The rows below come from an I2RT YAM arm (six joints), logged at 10 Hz.
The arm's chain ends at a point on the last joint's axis. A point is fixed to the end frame.
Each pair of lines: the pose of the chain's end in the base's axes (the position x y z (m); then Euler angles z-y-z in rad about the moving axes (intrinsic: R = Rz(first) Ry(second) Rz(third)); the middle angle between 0 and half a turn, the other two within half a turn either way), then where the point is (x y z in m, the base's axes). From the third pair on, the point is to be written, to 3 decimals.
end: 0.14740 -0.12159 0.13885 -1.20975 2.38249 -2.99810
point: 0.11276 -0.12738 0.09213
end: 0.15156 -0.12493 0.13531 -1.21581 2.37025 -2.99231
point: 0.11724 -0.13083 0.08837
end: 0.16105 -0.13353 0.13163 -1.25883 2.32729 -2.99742
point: 0.127 -0.140 0.085
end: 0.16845 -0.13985 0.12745 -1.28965 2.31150 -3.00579
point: 0.134 -0.146 0.081
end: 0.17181 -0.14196 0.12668 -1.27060 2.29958 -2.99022
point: 0.138 -0.149 0.079
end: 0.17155 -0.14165 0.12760 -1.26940 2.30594 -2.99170
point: 0.138 -0.149 0.080
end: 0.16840 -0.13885 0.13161 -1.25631 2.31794 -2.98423
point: 0.135 -0.145 0.084
